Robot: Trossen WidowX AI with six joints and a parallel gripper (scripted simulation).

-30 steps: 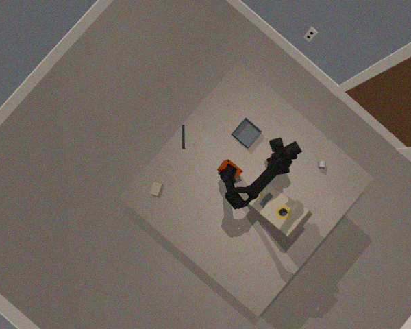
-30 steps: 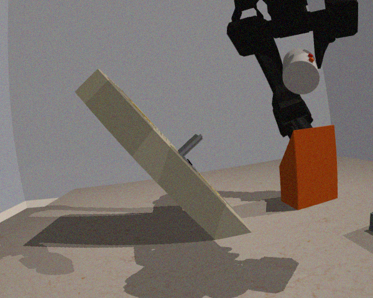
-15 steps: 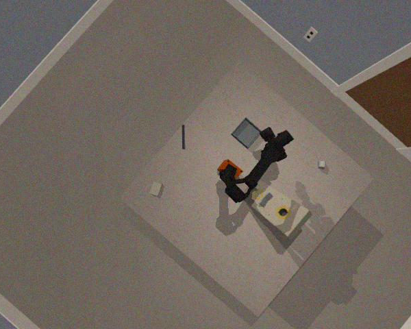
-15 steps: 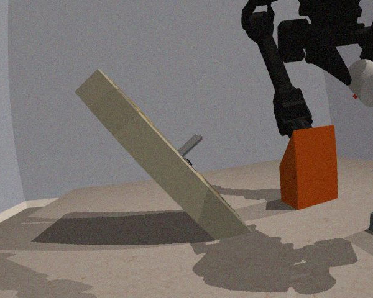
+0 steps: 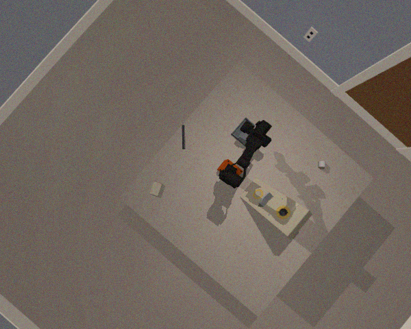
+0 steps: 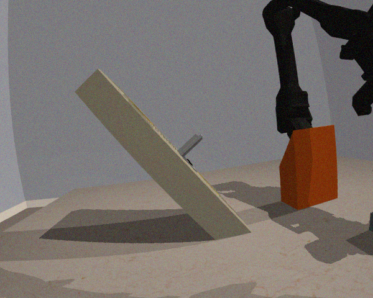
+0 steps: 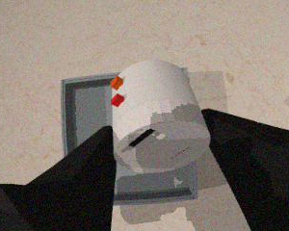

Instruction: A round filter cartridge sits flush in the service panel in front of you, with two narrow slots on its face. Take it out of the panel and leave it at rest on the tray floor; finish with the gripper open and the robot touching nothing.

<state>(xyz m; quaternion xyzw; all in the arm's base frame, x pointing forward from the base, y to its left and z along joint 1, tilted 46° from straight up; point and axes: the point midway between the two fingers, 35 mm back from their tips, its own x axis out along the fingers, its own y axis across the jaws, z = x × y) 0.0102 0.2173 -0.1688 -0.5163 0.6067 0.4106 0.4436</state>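
The grey tray lies 30 mm behind my gripper tip and 140 mm below it. Also, from my gripper tip: service panel: 330 mm ahead, 340 mm to the right, 20 mm above; then white block: 360 mm behind, 670 mm to the right, 140 mm below; then round filter cartridge: right at my gripper tip.
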